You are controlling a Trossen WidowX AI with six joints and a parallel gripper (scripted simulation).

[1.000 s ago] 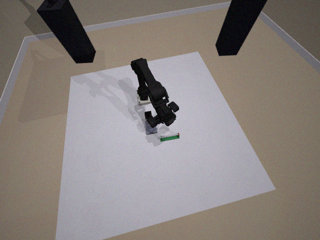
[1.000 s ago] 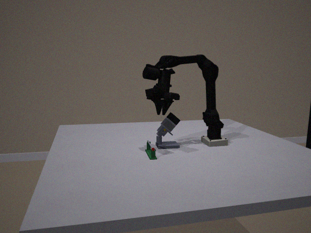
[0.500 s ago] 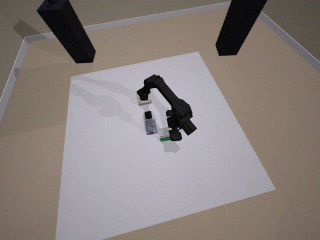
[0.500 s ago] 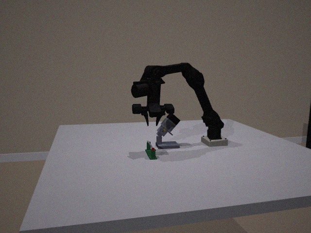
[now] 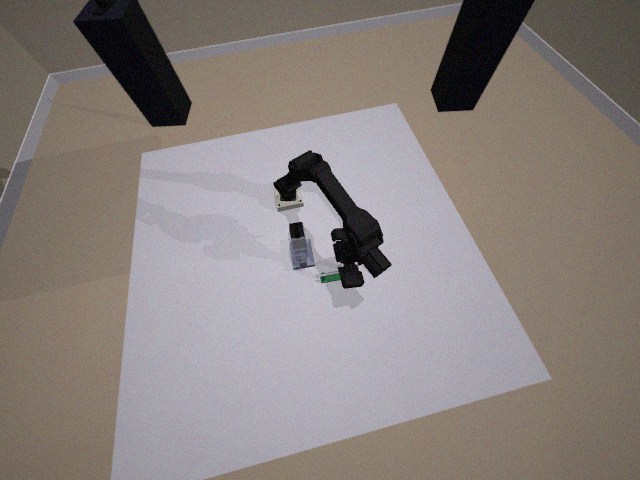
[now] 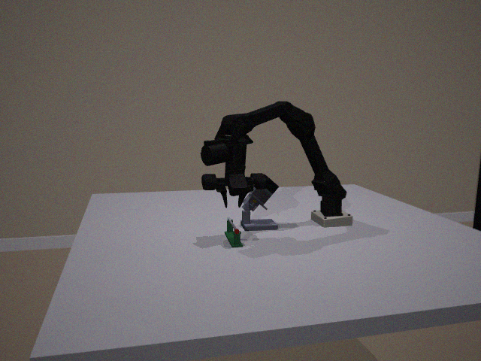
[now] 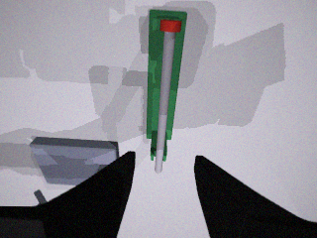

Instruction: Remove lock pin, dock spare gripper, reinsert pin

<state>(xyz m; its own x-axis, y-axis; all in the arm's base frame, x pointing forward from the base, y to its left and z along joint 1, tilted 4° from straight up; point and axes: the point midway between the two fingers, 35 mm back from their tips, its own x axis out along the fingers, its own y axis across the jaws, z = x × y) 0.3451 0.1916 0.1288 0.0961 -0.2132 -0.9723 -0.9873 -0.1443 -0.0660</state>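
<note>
The green cradle is 8 cm below my gripper tip and 1 cm to the left of it. From my gripper tip the other things lie so: spare gripper (13 cm to the right, 10 cm behind, 2 cm above); then grey mount (13 cm to the right, 8 cm behind, 5 cm below).
</note>
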